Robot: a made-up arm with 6 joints.
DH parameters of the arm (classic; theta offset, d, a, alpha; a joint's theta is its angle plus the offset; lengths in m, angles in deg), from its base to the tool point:
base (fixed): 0 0.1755 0 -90
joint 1: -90 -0.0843 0.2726 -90
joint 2: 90 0.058 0.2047 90
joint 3: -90 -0.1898 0.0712 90
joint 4: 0 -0.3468 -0.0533 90
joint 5: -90 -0.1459 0.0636 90
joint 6: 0 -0.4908 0.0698 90
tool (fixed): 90 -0.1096 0 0
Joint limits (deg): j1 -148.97..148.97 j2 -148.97..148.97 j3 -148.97..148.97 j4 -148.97..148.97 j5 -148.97..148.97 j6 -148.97..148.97
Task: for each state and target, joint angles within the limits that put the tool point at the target. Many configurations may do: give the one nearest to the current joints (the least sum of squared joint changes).
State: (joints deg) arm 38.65 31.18 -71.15 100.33 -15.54 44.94
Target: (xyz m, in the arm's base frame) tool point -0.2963 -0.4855 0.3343
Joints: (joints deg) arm 30.43 59.78 -70.30 110.43 -9.08 47.82
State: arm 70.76 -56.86 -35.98 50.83 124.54 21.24
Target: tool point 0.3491 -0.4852 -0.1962
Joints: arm 101.94 -70.30 -31.80 27.62 134.80 20.39
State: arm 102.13 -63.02 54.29 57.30 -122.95 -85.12
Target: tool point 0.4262 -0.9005 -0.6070
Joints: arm 106.55 -61.55 32.11 76.78 -113.15 -81.96
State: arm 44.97 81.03 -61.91 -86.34 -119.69 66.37
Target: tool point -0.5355 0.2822 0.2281
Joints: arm 52.36 134.91 -44.28 -67.63 -137.69 59.32
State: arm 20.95 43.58 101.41 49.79 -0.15 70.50
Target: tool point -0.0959 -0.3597 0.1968
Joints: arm 28.28 49.46 58.67 37.54 46.13 76.39
